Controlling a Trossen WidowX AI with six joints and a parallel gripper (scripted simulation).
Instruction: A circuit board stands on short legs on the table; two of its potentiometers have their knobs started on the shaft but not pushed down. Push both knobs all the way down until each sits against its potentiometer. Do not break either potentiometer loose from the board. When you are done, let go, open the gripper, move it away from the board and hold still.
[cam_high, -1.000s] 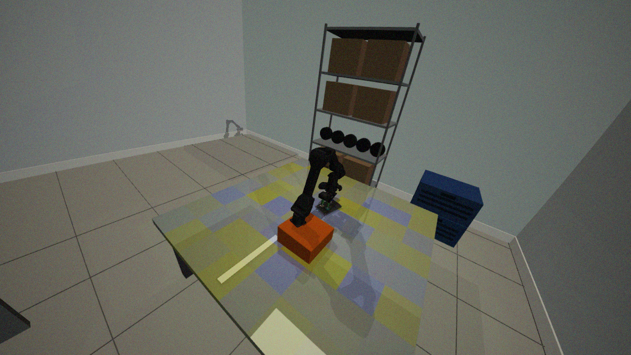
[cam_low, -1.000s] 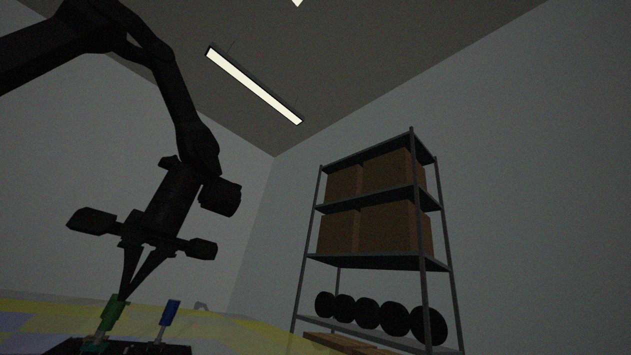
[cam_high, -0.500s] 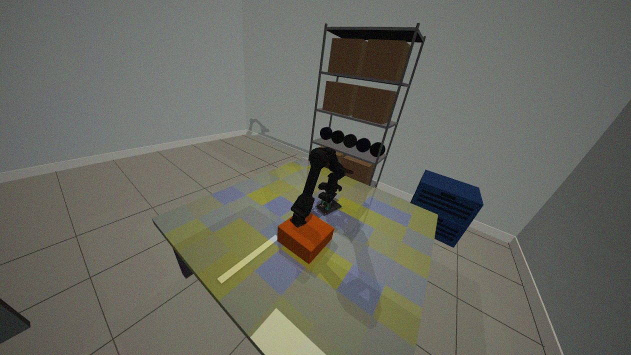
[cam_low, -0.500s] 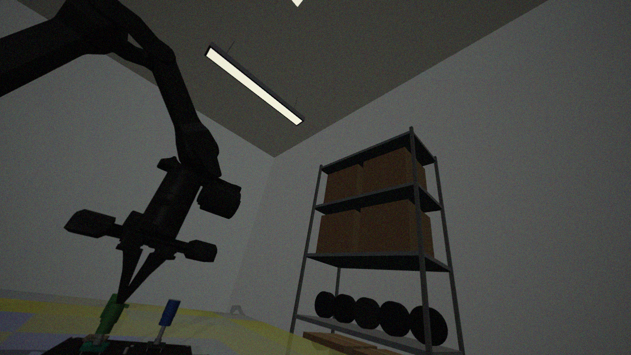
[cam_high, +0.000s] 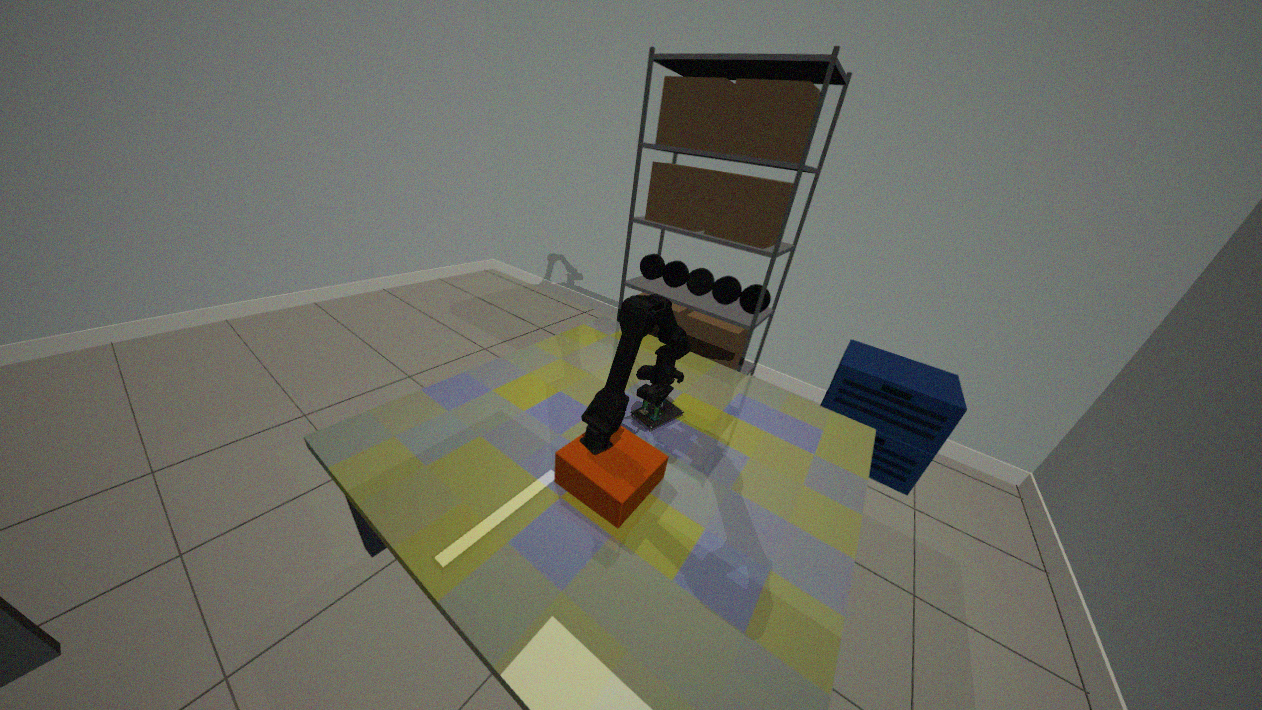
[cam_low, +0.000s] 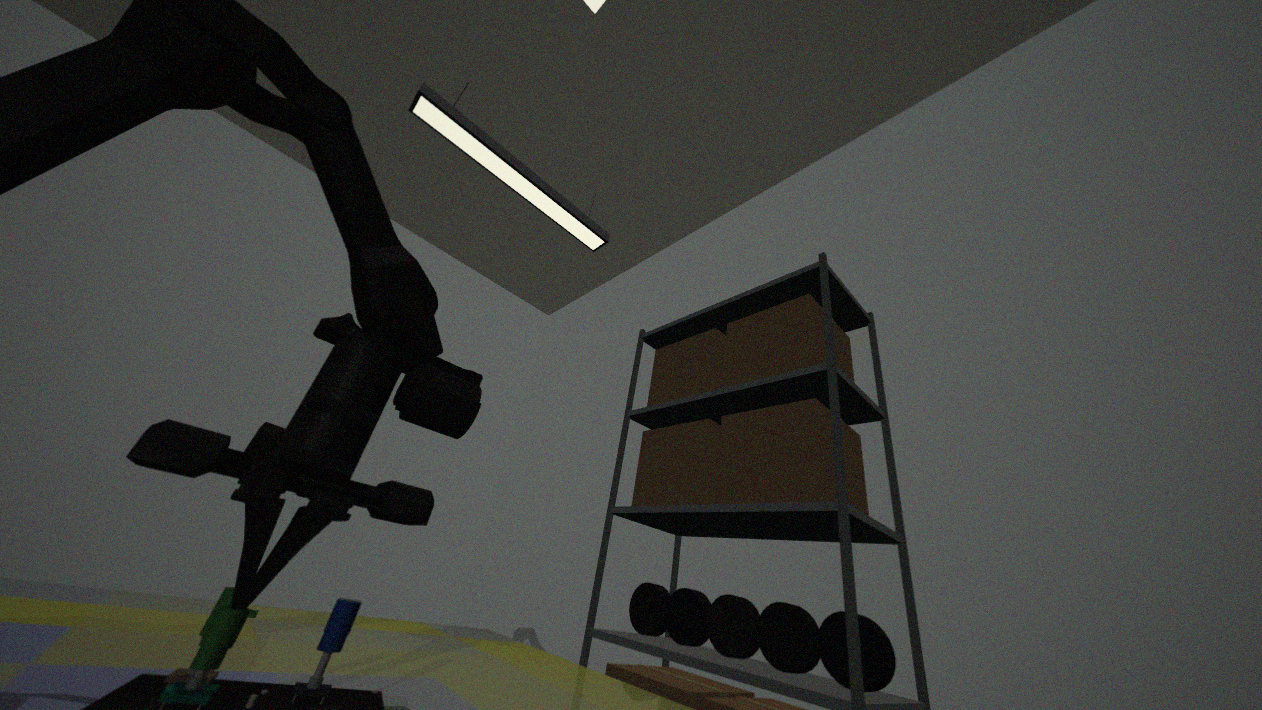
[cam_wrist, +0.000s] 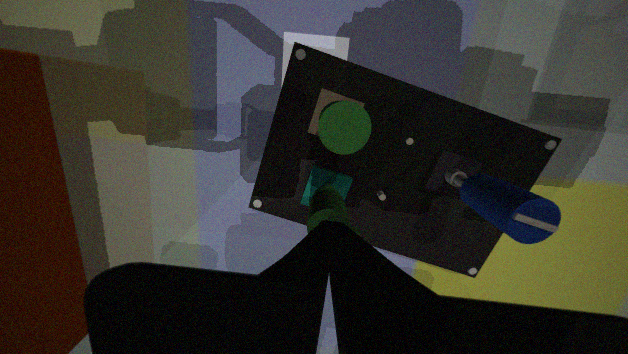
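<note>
Right now my gripper tip is 20 mm above the green knob. The rest, counted from my gripper tip: blue knob (70 mm ahead, 30 mm to the left).
</note>
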